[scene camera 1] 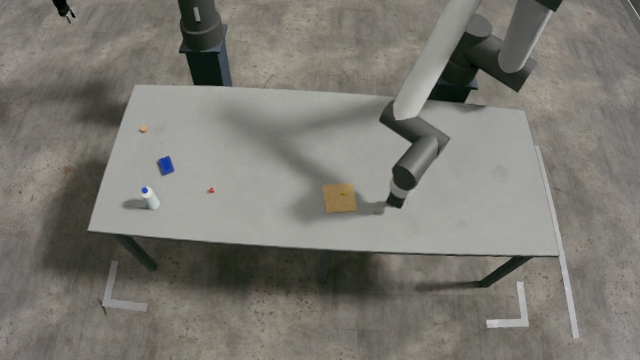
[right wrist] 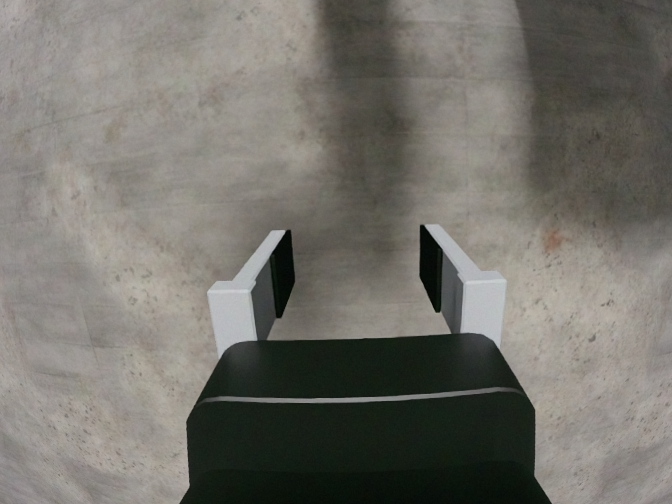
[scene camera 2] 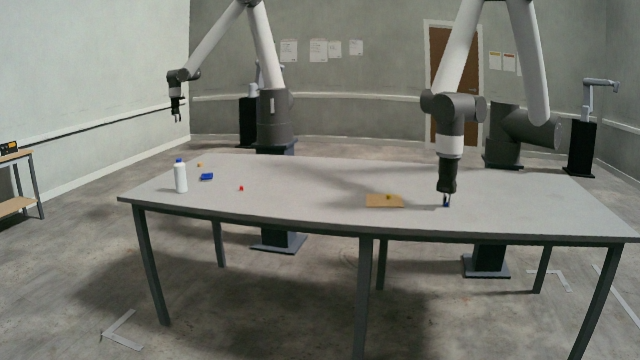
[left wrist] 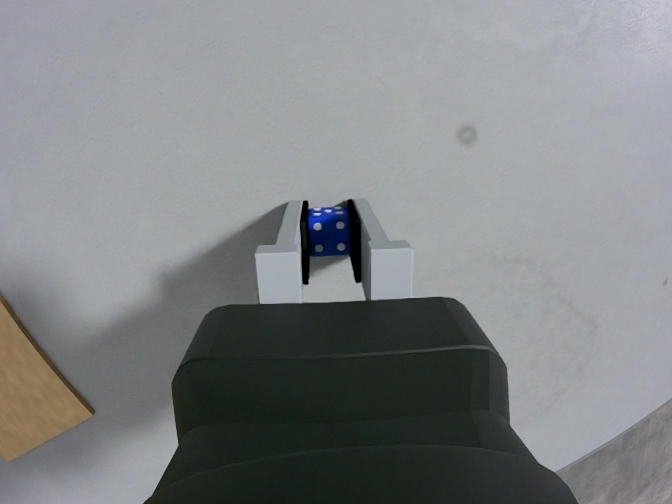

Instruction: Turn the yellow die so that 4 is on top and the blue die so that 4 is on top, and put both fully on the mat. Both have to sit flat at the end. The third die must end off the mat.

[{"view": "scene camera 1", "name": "tan mat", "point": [334, 202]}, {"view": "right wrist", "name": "right gripper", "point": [356, 254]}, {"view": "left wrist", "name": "left gripper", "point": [328, 225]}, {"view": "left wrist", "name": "blue die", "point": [329, 228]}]
